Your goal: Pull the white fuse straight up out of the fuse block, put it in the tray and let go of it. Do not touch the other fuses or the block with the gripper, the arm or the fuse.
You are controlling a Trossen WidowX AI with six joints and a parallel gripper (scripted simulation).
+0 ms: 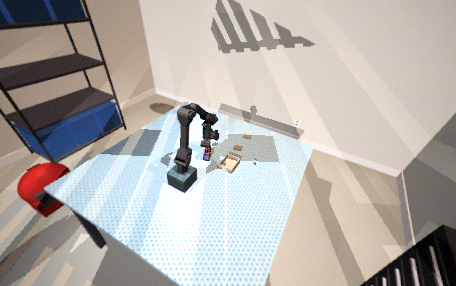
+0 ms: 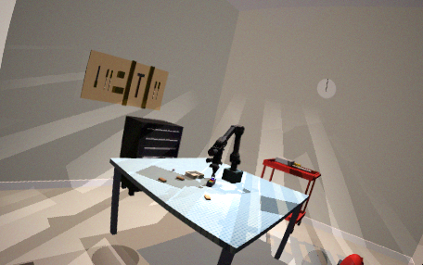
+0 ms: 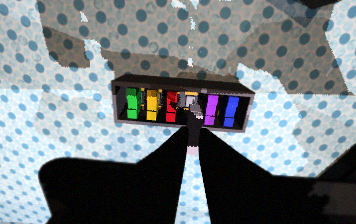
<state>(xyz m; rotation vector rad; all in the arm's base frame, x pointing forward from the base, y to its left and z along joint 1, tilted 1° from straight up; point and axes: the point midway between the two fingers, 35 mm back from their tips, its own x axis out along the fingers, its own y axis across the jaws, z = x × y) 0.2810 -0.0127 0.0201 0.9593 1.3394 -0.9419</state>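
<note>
Now: the tan tray 1 cm behind my gripper tip, 18 cm to the right of it and 8 cm below it. From my gripper tip the other things lie so: purple fuse: 2 cm behind, 1 cm to the right, 6 cm below; then white fuse: 1 cm below; then red fuse: 2 cm ahead, 1 cm to the left, 6 cm below.
</note>
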